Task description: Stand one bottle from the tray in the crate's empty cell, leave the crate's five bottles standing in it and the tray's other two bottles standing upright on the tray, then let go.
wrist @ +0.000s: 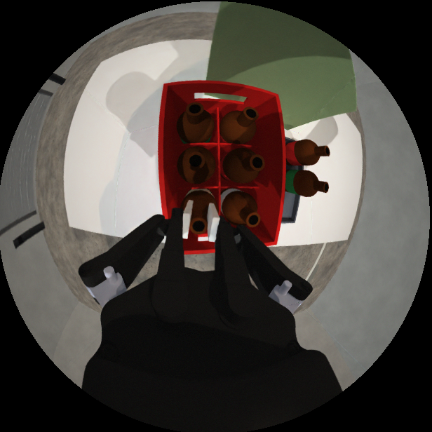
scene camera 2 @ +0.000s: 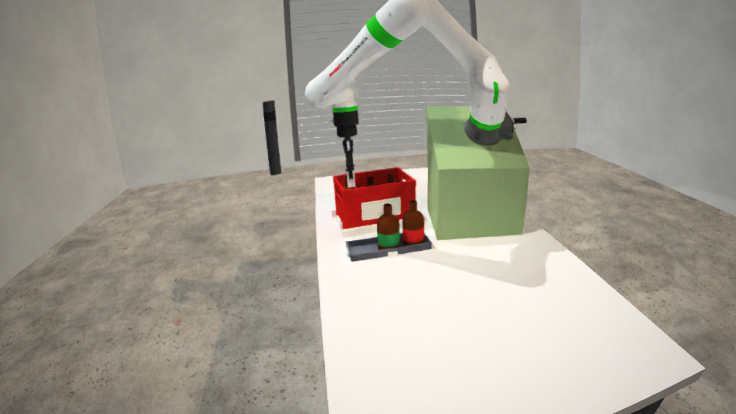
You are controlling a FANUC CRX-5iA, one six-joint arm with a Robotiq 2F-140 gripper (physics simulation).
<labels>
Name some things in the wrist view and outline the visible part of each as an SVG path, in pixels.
My gripper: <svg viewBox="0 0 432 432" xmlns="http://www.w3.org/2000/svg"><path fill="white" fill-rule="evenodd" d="M79 266L81 280L95 302L102 306L100 346L86 363L81 389L128 417L175 431L244 432L274 426L299 417L342 392L324 353L304 349L297 342L295 318L292 313L312 291L311 284L288 269L243 224L237 224L236 228L231 227L224 217L218 215L214 203L208 203L206 217L208 241L215 242L215 270L199 271L184 266L182 238L188 236L193 200L187 201L184 210L172 208L169 219L164 219L164 215L161 214L152 215L112 248ZM166 236L157 274L126 290Z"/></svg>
A green-labelled bottle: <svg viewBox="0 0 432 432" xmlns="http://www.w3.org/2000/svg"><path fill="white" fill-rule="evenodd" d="M285 170L285 191L306 197L313 196L317 191L325 193L328 191L328 182L318 180L318 177L310 170Z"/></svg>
A red-labelled bottle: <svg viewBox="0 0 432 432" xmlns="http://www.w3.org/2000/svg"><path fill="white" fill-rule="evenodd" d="M285 143L285 164L289 166L311 166L318 161L320 156L330 155L327 145L318 146L309 139Z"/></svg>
A cream-labelled bottle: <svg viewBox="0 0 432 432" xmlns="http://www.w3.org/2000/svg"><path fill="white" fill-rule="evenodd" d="M208 188L189 189L180 204L180 208L184 210L187 201L193 200L189 229L194 234L203 234L207 229L208 203L214 203L218 213L217 203Z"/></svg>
A white-labelled bottle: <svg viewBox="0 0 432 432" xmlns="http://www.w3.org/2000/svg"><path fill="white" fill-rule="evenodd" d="M220 191L220 210L228 222L234 225L248 225L249 227L255 227L259 224L260 216L257 213L255 198L245 191L235 188L226 188Z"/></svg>
</labels>
